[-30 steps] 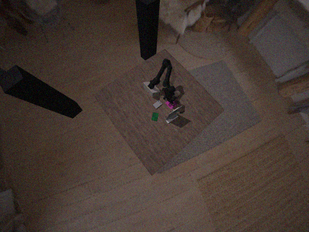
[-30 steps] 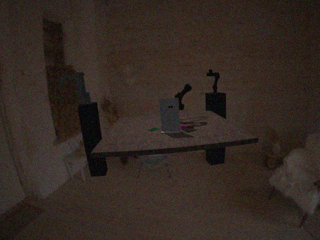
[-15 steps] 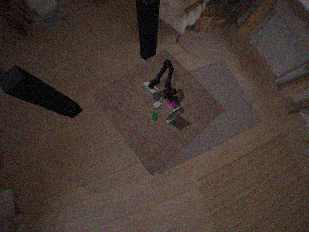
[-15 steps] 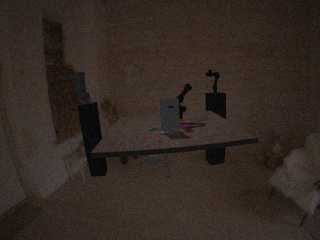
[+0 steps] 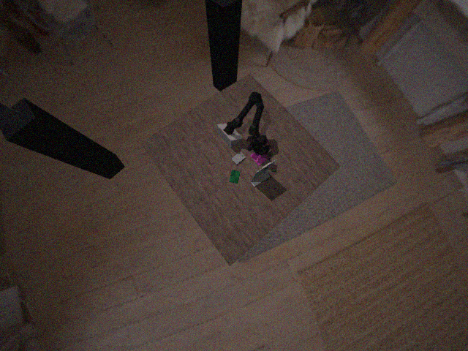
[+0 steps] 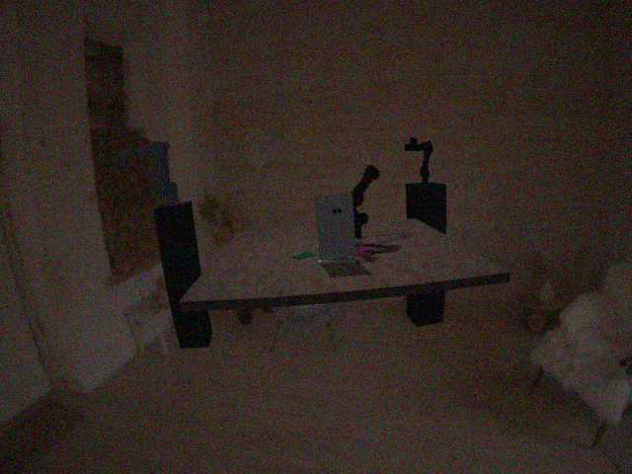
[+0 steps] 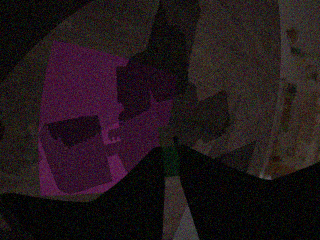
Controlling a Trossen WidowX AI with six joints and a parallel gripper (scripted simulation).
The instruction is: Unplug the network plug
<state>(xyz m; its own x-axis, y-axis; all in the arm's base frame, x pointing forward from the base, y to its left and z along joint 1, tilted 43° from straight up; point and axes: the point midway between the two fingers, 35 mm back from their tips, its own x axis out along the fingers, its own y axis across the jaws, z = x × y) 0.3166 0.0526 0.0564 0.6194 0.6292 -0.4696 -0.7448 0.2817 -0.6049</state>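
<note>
Right now my gripper tip is 1 cm past the magenta square and 6 cm above it. Also, from my gripper tip: upright grey panel (12 cm ahead, 13 cm to the right, 8 cm above).
</note>
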